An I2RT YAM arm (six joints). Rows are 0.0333 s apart.
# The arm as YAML. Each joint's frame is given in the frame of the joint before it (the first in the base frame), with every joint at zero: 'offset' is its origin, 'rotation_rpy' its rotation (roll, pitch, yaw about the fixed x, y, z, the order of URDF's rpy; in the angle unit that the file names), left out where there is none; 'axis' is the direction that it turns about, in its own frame. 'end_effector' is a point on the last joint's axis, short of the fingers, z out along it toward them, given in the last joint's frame.
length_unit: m
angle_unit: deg
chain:
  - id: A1
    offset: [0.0, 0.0, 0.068]
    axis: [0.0, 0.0, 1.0]
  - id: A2
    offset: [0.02, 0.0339, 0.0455]
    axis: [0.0, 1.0, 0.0]
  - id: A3
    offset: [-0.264, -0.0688, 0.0]
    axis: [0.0, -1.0, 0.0]
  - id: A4
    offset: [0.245, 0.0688, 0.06]
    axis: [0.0, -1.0, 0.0]
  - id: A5
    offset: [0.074, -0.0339, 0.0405]
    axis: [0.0, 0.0, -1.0]
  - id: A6
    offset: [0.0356, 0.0, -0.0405]
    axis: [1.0, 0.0, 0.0]
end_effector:
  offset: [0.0, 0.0, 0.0]
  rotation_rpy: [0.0, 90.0, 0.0]
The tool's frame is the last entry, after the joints.
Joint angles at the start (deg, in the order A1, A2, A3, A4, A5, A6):
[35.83, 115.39, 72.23, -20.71, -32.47, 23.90]
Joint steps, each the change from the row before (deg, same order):
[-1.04, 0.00, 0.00, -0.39, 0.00, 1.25]
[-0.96, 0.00, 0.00, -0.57, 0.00, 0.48]
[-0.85, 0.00, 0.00, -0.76, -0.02, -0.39]
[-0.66, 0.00, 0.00, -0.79, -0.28, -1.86]
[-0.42, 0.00, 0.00, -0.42, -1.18, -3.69]
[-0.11, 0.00, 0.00, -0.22, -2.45, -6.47]
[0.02, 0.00, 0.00, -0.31, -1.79, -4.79]
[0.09, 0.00, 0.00, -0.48, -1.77, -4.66]
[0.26, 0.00, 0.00, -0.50, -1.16, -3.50]
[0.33, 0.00, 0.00, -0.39, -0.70, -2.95]
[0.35, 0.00, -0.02, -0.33, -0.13, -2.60]
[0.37, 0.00, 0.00, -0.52, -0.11, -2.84]
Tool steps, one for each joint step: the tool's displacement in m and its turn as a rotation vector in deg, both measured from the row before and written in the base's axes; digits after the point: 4 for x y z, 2 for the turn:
[0.0039, -0.0061, -0.0003, -0.24, 1.13, -1.99]
[0.0032, -0.0058, -0.0004, -0.32, 0.78, -1.33]
[0.0024, -0.0054, -0.0006, -0.40, 0.39, -0.54]
[0.0014, -0.0043, -0.0005, -0.21, -0.39, 0.88]
[0.0006, -0.0023, 0.0001, 0.74, -1.44, 2.88]
[-0.0008, 0.0001, 0.0007, 2.00, -2.89, 5.71]
[-0.0012, 0.0005, 0.0004, 1.51, -2.11, 4.23]
[-0.0017, 0.0007, 0.0003, 1.51, -1.95, 4.11]
[-0.0022, 0.0014, 0.0001, 1.01, -1.46, 3.16]
[-0.0021, 0.0017, 0.0000, 0.70, -1.41, 2.64]
[-0.0020, 0.0016, -0.0002, 0.26, -1.48, 2.20]
[-0.0023, 0.0016, -0.0003, 0.21, -1.51, 2.38]

